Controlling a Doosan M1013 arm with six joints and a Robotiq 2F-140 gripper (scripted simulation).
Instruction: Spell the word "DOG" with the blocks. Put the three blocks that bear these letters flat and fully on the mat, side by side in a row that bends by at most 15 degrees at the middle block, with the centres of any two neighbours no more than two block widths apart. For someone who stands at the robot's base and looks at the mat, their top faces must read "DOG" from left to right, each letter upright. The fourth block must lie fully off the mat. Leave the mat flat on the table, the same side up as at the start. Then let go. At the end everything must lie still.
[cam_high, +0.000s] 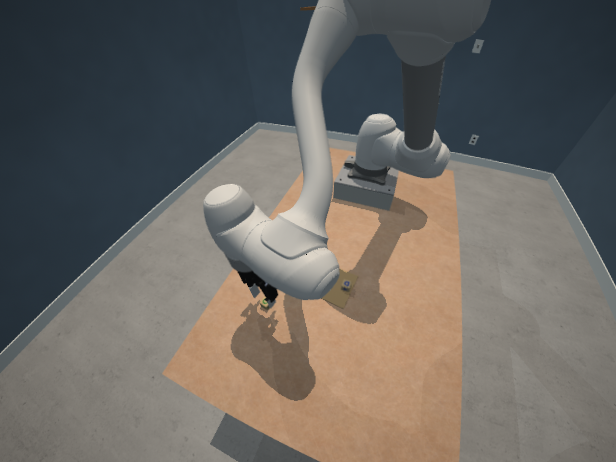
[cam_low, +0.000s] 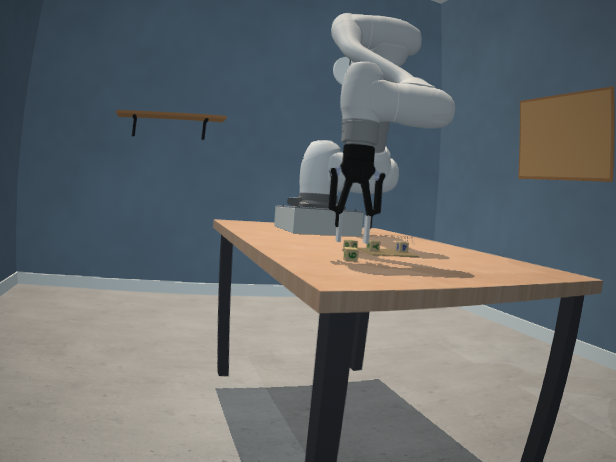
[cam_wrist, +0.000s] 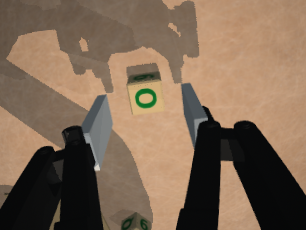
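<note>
Right now the tan mat is 16 cm behind my hand, 18 cm to the left of it and 7 cm below it. Round my hand: G block (16 cm behind, 13 cm to the left, 5 cm below); D block (17 cm behind, 23 cm to the left, 5 cm below).
</note>
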